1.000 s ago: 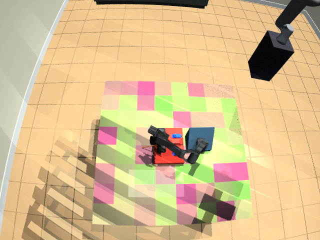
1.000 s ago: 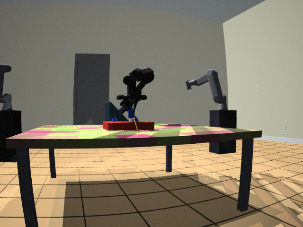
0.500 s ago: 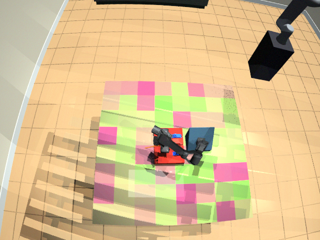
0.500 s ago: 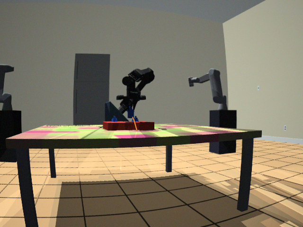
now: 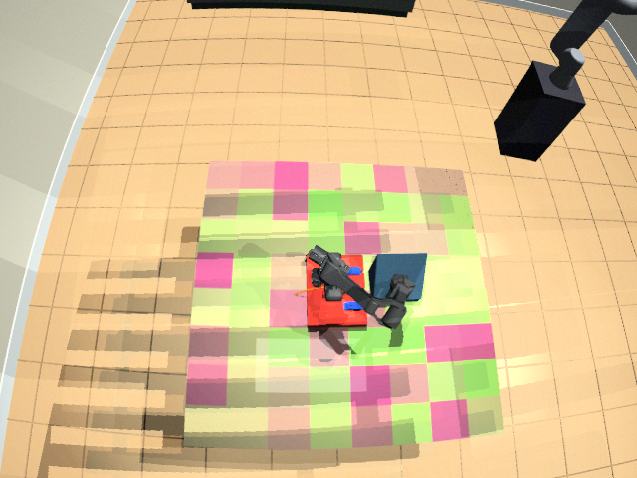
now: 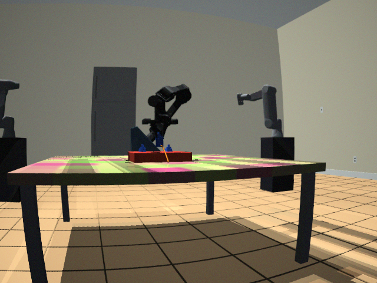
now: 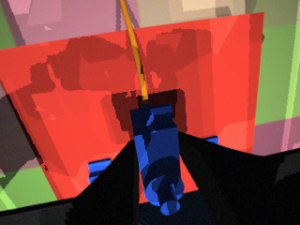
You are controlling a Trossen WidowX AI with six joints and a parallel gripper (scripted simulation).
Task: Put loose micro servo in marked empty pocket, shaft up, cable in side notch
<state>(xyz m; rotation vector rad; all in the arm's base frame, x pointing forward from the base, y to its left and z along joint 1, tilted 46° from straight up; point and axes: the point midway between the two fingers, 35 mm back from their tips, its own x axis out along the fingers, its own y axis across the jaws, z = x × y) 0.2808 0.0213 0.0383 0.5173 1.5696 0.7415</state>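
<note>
My gripper tip is now 10 mm short of the red deck and 100 mm above it.
</note>
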